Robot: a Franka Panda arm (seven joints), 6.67 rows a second.
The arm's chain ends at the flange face. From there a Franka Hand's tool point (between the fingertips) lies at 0.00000 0.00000 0.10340 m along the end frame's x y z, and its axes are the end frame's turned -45 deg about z.
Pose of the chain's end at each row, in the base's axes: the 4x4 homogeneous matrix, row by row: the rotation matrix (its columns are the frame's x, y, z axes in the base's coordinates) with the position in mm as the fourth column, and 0 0 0 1 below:
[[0.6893 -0.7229 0.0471 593.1], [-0.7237 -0.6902 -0.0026 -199.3], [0.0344 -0.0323 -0.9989 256.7], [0 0 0 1]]
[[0.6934 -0.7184 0.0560 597.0], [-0.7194 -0.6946 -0.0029 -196.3], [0.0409 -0.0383 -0.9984 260.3], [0 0 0 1]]
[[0.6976 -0.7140 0.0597 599.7], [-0.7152 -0.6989 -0.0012 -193.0], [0.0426 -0.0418 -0.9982 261.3], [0 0 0 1]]
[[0.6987 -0.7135 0.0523 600.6], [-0.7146 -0.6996 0.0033 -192.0], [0.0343 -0.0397 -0.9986 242.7], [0 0 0 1]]
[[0.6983 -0.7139 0.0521 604.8], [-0.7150 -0.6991 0.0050 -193.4], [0.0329 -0.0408 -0.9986 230.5], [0 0 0 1]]
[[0.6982 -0.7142 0.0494 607.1], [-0.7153 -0.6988 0.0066 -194.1], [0.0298 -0.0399 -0.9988 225.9], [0 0 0 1]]
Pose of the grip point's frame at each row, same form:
[[0.9986 -0.0238 0.0471 598.0], [-0.0237 -0.9998 -0.0026 -199.6], [0.0472 0.0015 -0.9989 153.4], [0 0 0 1]]
[[0.9983 -0.0177 0.0560 602.8], [-0.0175 -0.9998 -0.0029 -196.6], [0.0560 0.0018 -0.9984 157.1], [0 0 0 1]]
[[0.9982 -0.0116 0.0597 605.9], [-0.0115 -0.9999 -0.0012 -193.1], [0.0597 0.0006 -0.9982 158.1], [0 0 0 1]]
[[0.9986 -0.0105 0.0523 606.0], [-0.0106 -1.0000 0.0033 -191.7], [0.0523 -0.0038 -0.9986 139.4], [0 0 0 1]]
[[0.9986 -0.0110 0.0521 610.2], [-0.0112 -0.9999 0.0050 -192.9], [0.0521 -0.0056 -0.9986 127.2], [0 0 0 1]]
[[0.9987 -0.0113 0.0494 612.2], [-0.0117 -0.9999 0.0066 -193.4], [0.0493 -0.0071 -0.9988 122.6], [0 0 0 1]]

